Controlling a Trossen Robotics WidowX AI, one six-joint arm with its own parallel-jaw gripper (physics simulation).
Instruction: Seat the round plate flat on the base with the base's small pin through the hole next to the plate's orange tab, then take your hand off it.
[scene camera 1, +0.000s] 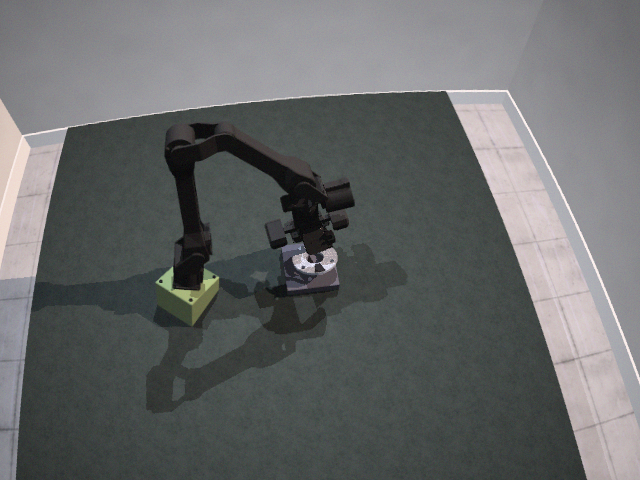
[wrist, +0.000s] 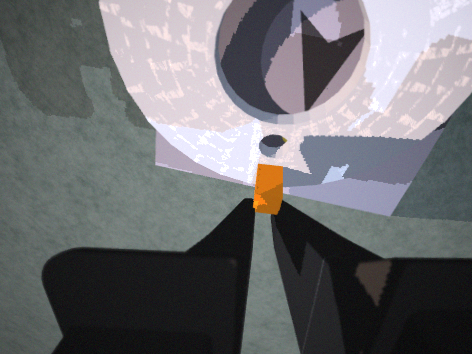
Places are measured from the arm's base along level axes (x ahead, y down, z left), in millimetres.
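Pixels of known places: gripper, fingertip midpoint: (wrist: 261, 208); arm's base, link origin: (scene camera 1: 187, 279).
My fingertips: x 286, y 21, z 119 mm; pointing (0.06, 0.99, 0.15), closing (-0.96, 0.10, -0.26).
Note:
For each thing: its top centre in the pictures, then the offset to it from my fingertips. "pt": a spot on its surface instead. Level surfaces: height alone.
- round pale plate, surface spot: (wrist: 165, 75) (scene camera 1: 329, 252) pt dx +48, dy -12, dz -45 mm
- grey-lilac base, top centre: (wrist: 322, 59) (scene camera 1: 309, 261) dx +2, dy -2, dz -63 mm
- plate's orange tab, top centre: (wrist: 267, 202) dx +3, dy -17, dz -15 mm
- small hole, surface spot: (wrist: 272, 141) pt dx +5, dy +15, dz -26 mm
- dark green mat, surface height: dy +39 mm
The round pale plate (scene camera 1: 330, 260) (wrist: 165, 75) is over the grey-lilac base (scene camera 1: 310, 284) (wrist: 360, 195), and in the scene view it looks a little above the base's top. My gripper (scene camera 1: 317, 250) (wrist: 261, 208) is shut on the plate's orange tab (wrist: 269, 182), at the plate's near edge in the wrist view. The small hole (wrist: 272, 141) next to the tab looks dark, with a thin yellow sliver of the pin (wrist: 284, 140) at its right edge. The rest of the pin is hidden. Through the large centre hole, parts of the base show in light and shadow.
The arm stands on a yellow-green block (scene camera 1: 178, 302) to the left of the base. A dark green mat (scene camera 1: 413, 361) lies under both, with pale tiles (scene camera 1: 584, 330) at the right side. Shadows of the arm fall across the mat and the base.

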